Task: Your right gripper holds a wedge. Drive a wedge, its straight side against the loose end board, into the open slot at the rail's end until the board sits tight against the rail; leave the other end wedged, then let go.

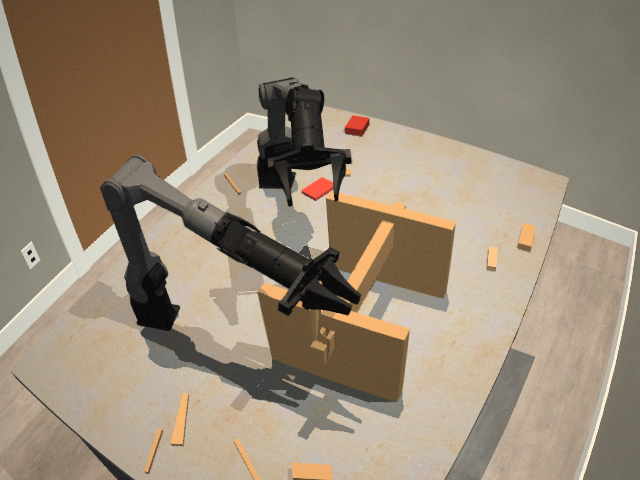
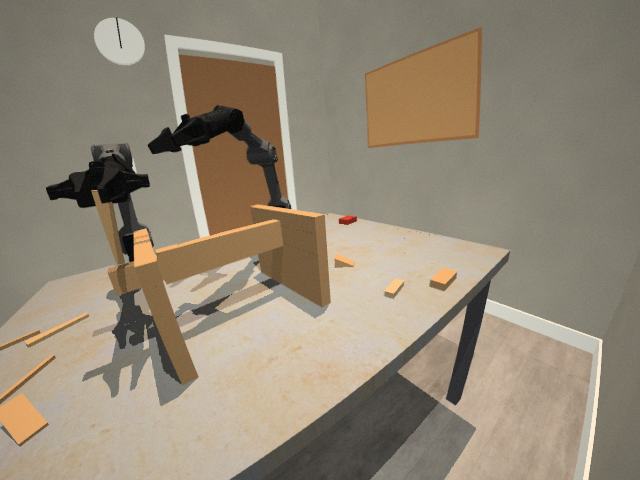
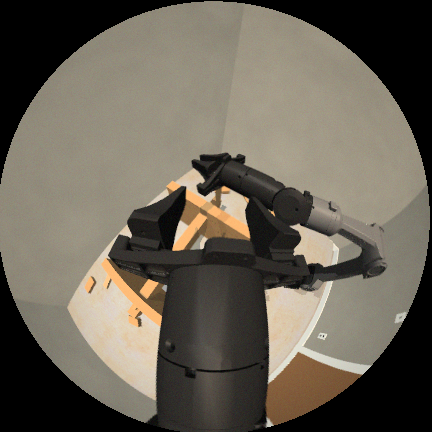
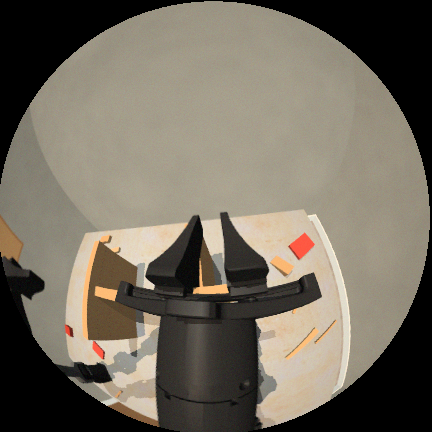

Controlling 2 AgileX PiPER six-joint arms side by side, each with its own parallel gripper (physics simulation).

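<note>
The loose end board [image 1: 369,356] [image 2: 165,320] stands upright, crossed by the rail [image 1: 372,253] [image 2: 217,248]. The rail's slotted end [image 2: 121,281] sticks out past it. My right gripper [image 1: 354,303] [image 2: 98,187] [image 4: 210,220] is shut on a wedge [image 1: 315,325] [image 2: 108,222] above that end. The wedge is nearly upright, thin end down at the slot; its depth and the fit against board and rail cannot be told. The other end board [image 1: 413,258] [image 2: 294,258] has the rail's wedged end [image 3: 135,311] beyond it. My left gripper [image 1: 312,202] [image 2: 152,147] is open and empty.
A red flat block [image 1: 317,188] lies below the left gripper, and a thicker red block [image 1: 357,125] lies farther back. Small wooden blocks [image 1: 526,236] [image 1: 492,257] lie at the right. Loose thin strips [image 1: 154,450] [image 1: 246,459], a tapered piece [image 1: 180,419] and a block [image 1: 311,471] lie at the near edge.
</note>
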